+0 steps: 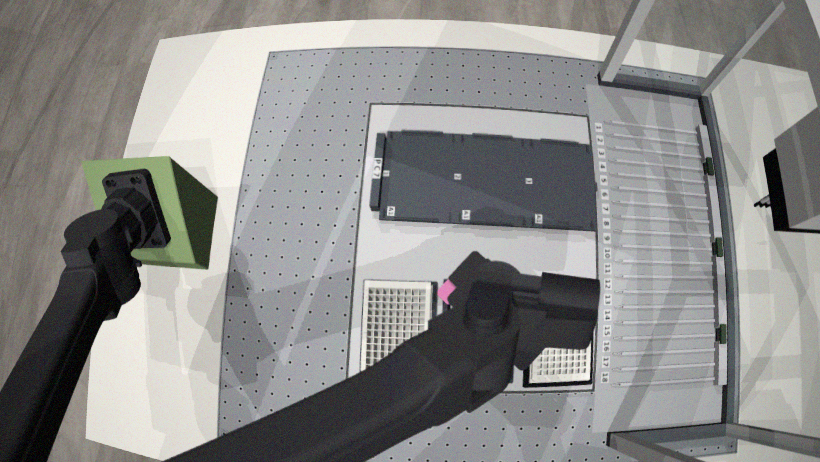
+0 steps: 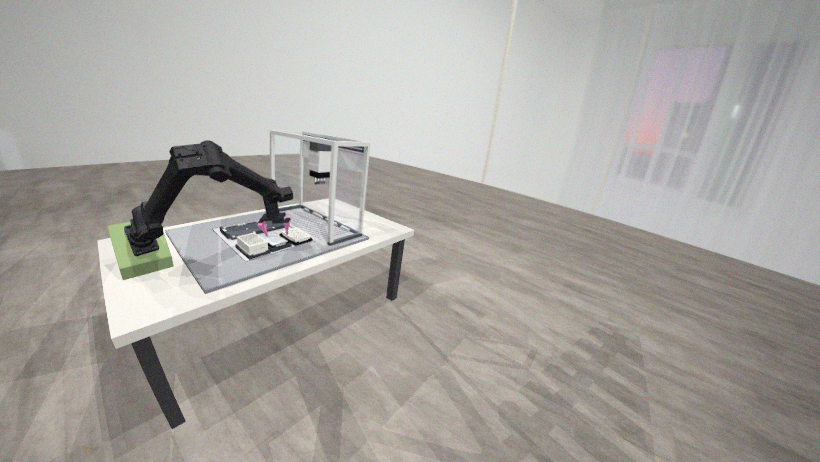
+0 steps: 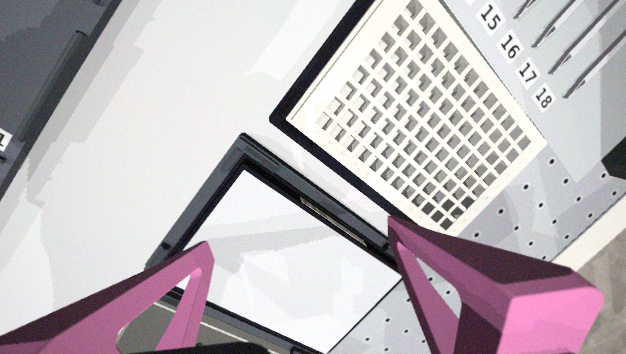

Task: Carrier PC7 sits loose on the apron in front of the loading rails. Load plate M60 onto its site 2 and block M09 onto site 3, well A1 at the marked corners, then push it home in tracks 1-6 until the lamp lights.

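Seen in the pictures: gripper, fingertip midpoint: (image 2: 277,235) (image 3: 298,238); arm's base, link origin: (image 1: 138,207) (image 2: 141,238).
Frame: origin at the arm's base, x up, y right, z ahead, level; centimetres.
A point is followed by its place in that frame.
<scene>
Carrier PC7 (image 1: 487,198) {y -2.6, x -9.1, z 49.7 cm} (image 2: 241,230) {y -5.9, x -9.1, z 42.6 cm} (image 3: 35,45) {y -0.2, x -9.1, z 51.4 cm} lies dark and flat on the white apron (image 1: 413,252) {y 4.5, x -10.2, z 39.3 cm} before the loading rails (image 1: 659,247) {y 4.9, x -9.8, z 76.4 cm}; nothing stands on its three sites, and their A1 marks face the plates. A tall white gridded block (image 1: 395,321) {y 14.1, x -8.7, z 37.0 cm} (image 2: 251,244) {y 20.0, x -5.0, z 34.9 cm} stands near the apron's left end. A lower gridded plate (image 1: 559,367) {y 21.2, x -8.3, z 58.9 cm} (image 2: 296,235) {y 18.7, x -7.7, z 58.4 cm} (image 3: 415,125) {y 15.9, x -7.7, z 59.0 cm} sits in a black holder by the rails. No M60 or M09 label is readable. Between them is a dark frame (image 3: 200,202) {y 9.1, x -9.0, z 48.7 cm} with plain white inside. My gripper (image 2: 276,234) {y 14.2, x -6.9, z 50.7 cm} (image 3: 298,238) {y 14.2, x -6.9, z 50.7 cm} is open and empty above this frame.
Track numbers 1-18 run down the rails' near edge. A clear-sided enclosure (image 2: 331,192) {y 33.2, x 15.6, z 66.7 cm} with pale posts stands around the rails, with a multi-tip head (image 2: 319,163) {y 9.7, x 24.0, z 78.6 cm} hanging inside. The green arm base (image 1: 192,218) {y 0.7, x -3.9, z 7.8 cm} (image 2: 140,262) {y 5.9, x -6.5, z -2.9 cm} is at the table's left.
</scene>
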